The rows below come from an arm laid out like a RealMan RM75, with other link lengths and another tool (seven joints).
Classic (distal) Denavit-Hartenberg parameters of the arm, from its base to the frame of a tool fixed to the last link. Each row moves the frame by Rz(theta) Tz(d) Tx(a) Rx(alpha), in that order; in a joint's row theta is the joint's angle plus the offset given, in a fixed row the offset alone. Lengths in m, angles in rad.
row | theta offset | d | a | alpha
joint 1 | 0 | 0.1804 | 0 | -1.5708
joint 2 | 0 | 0 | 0 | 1.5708
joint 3 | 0 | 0.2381 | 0 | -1.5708
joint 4 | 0 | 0 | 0 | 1.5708
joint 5 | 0 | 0.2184 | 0 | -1.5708
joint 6 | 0 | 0 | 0 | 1.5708
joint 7 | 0.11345 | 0.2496 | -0.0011 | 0.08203
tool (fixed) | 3.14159 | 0.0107 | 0 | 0
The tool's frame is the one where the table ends.
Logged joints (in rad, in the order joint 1, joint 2, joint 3, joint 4, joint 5, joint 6, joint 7), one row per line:
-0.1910, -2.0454, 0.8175, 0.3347, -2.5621, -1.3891, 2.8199
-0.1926, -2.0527, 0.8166, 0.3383, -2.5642, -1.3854, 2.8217
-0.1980, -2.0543, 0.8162, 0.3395, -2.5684, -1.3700, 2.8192
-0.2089, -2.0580, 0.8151, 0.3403, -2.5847, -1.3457, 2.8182
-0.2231, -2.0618, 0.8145, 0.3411, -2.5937, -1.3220, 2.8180
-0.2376, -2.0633, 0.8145, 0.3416, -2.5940, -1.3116, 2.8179
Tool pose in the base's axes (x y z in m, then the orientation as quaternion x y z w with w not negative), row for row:
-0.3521, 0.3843, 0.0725, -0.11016, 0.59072, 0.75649, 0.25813
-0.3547, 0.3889, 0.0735, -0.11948, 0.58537, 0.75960, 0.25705
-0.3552, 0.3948, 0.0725, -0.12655, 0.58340, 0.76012, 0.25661
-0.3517, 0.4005, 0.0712, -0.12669, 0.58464, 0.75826, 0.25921
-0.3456, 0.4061, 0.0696, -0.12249, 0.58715, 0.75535, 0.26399
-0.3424, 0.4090, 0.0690, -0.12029, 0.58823, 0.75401, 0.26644
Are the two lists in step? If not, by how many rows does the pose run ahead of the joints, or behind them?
The pose runs 2 rows ahead of the joints: the pose in row i belongs to the joints in row i + 2.
